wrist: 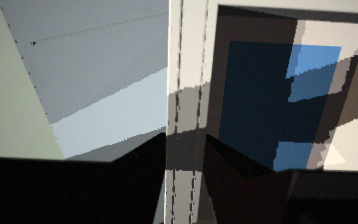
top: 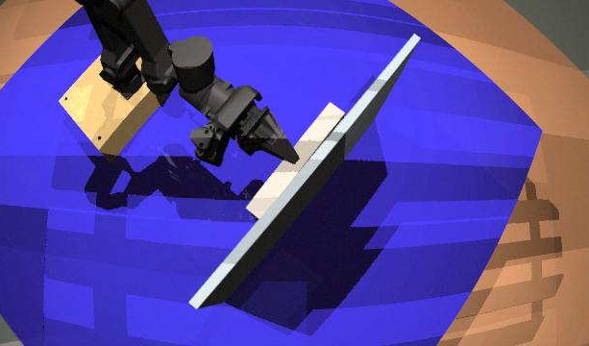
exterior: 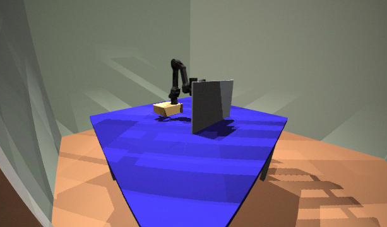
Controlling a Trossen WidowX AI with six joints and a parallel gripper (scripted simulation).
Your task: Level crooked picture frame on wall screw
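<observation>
Now: gripper tip 1 cm short of the picture frame, 1 cm to the right of it and 5 cm above it. The rest, counted from my gripper tip: grey wall panel: 2 cm ahead, 1 cm to the left, 7 cm below.
</observation>
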